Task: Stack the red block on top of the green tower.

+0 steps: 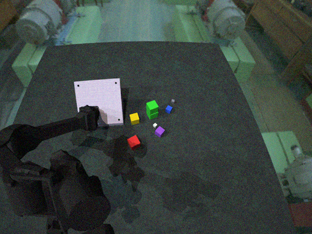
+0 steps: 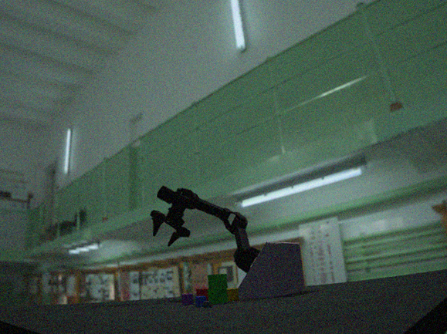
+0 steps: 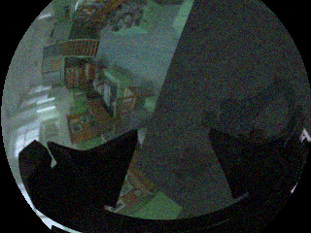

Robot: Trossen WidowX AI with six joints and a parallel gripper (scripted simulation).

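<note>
Right now my gripper tip is 32 cm to the right of the red block, 23 cm above it and 6 cm short of it. Also, from my gripper tip: yellow block 44 cm to the left, 23 cm below, 7 cm ahead; small white cube 41 cm to the left, 24 cm below, 16 cm ahead; purple block 37 cm to the left, 23 cm below, 18 cm ahead.
</note>
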